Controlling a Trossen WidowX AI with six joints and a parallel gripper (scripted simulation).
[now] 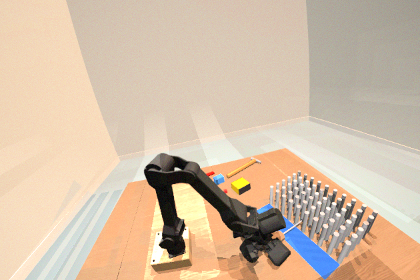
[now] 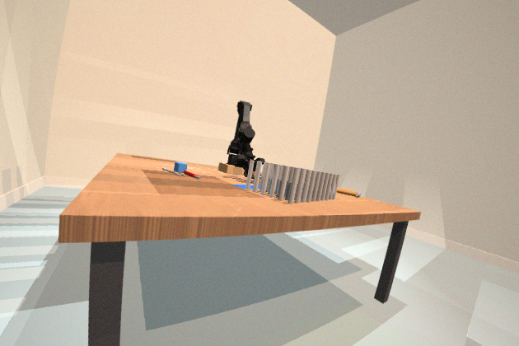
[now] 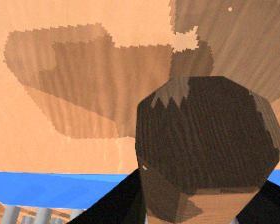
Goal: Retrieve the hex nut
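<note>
Right now the blue taped strip is 9 cm ahead of my gripper tip, 1 cm to the left of it and 3 cm below it. The rest, counted from my gripper tip: small red cube 4 cm behind, 38 cm to the left, 2 cm below; wooden-handled tool 10 cm ahead, 1 cm to the left; yellow-and-black block 5 cm ahead, 37 cm to the left, 1 cm below.
</note>
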